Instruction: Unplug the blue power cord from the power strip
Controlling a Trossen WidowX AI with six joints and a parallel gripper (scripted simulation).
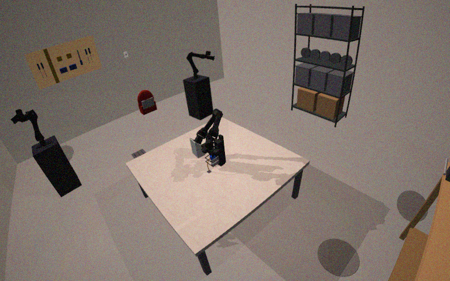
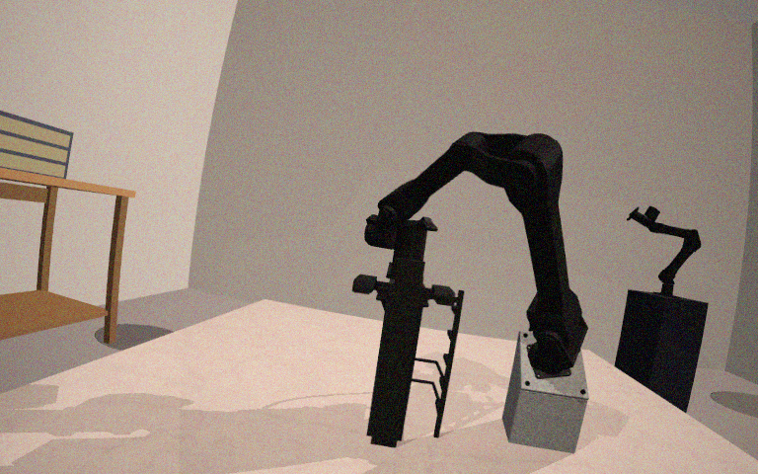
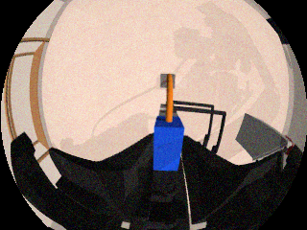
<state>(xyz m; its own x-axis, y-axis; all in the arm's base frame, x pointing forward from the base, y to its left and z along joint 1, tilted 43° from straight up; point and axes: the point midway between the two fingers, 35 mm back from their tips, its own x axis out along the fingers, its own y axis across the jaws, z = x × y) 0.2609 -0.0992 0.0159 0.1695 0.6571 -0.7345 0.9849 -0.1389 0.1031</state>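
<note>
Now: gripper tip 3 cm to the right of the blue plug. Round my gripper tip: thin black rack: 9 cm to the left, 9 cm behind, 2 cm below.
</note>
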